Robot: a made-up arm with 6 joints. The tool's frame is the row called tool. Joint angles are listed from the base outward. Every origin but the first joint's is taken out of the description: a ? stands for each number. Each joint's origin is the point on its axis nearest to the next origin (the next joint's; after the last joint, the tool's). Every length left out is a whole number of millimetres.
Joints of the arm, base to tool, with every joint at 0 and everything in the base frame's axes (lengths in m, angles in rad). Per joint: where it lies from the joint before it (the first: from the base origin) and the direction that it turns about. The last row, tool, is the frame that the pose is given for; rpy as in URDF.
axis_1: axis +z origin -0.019 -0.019 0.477
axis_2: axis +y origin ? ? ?
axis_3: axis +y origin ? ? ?
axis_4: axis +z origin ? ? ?
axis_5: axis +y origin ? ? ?
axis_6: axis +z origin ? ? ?
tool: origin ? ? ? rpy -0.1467 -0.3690 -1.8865
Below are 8 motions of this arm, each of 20 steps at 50 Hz.
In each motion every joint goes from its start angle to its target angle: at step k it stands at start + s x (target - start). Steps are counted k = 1, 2, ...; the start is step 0. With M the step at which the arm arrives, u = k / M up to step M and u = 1 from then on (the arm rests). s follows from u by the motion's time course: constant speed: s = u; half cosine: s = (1 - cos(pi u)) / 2; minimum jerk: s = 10 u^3 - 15 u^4 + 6 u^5.
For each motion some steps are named. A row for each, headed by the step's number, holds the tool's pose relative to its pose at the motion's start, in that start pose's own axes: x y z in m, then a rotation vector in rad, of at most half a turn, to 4 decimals.
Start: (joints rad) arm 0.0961 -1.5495 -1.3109 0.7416 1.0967 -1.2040
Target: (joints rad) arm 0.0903 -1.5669 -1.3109 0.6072 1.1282 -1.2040
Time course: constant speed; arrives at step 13
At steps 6, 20:
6: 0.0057 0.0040 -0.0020 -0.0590 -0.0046 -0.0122
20: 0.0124 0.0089 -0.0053 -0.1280 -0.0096 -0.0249

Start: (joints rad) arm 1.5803 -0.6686 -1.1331 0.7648 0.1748 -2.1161
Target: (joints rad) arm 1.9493 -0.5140 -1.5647 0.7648 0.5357 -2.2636
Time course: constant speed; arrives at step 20
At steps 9, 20:
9: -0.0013 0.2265 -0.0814 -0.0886 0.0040 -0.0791
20: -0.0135 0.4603 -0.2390 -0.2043 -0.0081 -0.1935

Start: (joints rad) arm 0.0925 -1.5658 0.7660 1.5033 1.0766 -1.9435
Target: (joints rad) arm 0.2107 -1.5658 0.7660 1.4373 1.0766 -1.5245
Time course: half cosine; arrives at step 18
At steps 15, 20:
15: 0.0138 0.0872 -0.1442 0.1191 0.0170 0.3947
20: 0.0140 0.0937 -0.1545 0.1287 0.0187 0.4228

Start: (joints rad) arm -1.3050 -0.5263 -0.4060 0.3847 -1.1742 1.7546
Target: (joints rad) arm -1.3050 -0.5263 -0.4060 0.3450 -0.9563 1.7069
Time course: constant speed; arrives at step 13
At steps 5, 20:
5: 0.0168 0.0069 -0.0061 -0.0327 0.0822 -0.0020
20: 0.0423 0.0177 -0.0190 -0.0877 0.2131 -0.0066

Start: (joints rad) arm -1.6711 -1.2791 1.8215 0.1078 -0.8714 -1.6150
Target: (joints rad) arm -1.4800 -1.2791 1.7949 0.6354 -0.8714 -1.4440
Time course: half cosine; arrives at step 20
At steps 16, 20:
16: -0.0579 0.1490 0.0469 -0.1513 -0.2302 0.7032
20: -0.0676 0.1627 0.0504 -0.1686 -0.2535 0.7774

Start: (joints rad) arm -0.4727 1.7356 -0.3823 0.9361 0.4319 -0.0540
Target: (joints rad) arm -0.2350 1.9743 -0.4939 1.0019 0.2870 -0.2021
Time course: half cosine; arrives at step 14
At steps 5, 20:
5: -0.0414 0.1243 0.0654 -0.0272 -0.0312 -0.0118
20: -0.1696 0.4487 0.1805 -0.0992 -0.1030 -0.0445

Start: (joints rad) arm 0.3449 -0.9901 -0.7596 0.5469 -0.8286 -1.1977
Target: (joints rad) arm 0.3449 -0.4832 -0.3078 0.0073 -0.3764 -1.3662
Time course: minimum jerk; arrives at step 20
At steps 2, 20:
2: -0.0078 0.0057 -0.0046 -0.0029 -0.0097 -0.0087
20: -0.5638 0.6726 -1.0013 -0.1650 -1.2636 -0.9094

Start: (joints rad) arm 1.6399 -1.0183 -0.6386 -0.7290 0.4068 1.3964
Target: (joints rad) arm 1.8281 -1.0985 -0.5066 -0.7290 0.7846 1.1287
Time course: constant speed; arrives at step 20
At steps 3, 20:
3: 0.0552 -0.0129 -0.0064 -0.0373 0.0810 -0.0120
20: 0.3552 -0.0759 -0.0915 -0.2993 0.5062 -0.0363

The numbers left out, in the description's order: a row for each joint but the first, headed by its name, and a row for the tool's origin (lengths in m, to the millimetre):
axis_2: -0.018 0.026 0.000
axis_3: 0.007 0.000 0.896
axis_4: 0.029 0.000 0.755
axis_5: -0.011 -0.016 0.000
axis_6: 0.011 0.000 0.232
tool: -0.018 0.012 0.000

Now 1 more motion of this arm.
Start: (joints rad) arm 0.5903 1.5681 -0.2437 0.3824 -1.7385 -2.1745
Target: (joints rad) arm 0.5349 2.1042 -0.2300 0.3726 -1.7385 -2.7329
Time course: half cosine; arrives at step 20
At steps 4, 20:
4: -0.0468 0.0449 -0.0538 0.0110 -0.0095 -0.0891
20: -0.3322 0.6184 -0.5218 0.1668 0.0011 -0.9284

